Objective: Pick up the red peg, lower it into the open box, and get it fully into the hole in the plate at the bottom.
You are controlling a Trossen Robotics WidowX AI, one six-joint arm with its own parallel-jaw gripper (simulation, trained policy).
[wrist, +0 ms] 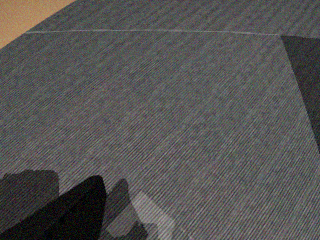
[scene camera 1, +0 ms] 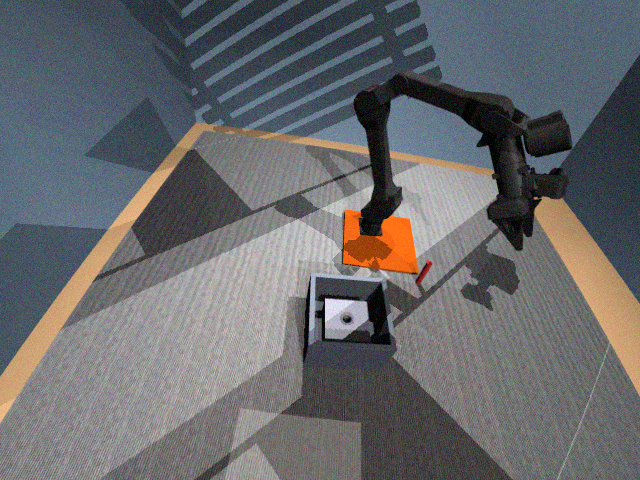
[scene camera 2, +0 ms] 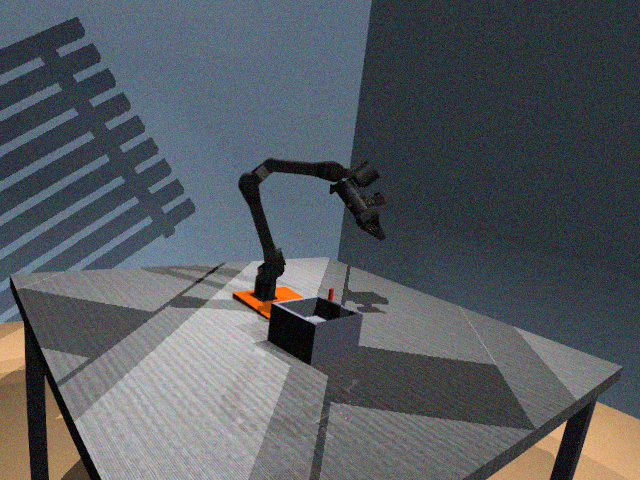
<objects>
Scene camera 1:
my gripper: 524, 243
pale plate: 342, 321
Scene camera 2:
my gripper: 383, 239
grey box: 313, 343
</objects>
